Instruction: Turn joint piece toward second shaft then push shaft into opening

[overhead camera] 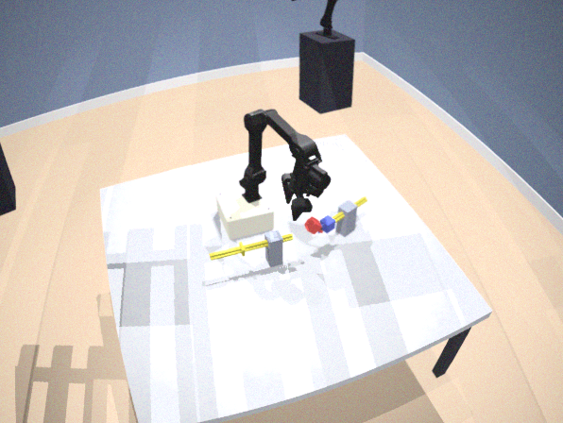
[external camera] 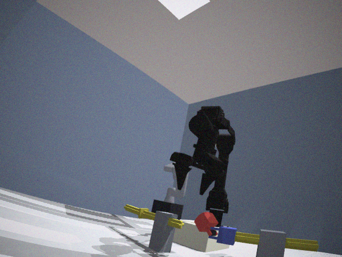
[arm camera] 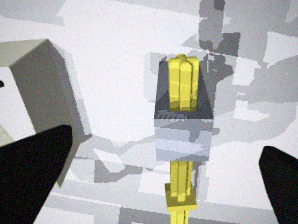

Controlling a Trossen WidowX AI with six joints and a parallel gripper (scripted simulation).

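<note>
Right now my gripper tip is 20 mm short of the red square joint piece, 80 mm to the right of it and 80 mm above it.
</note>
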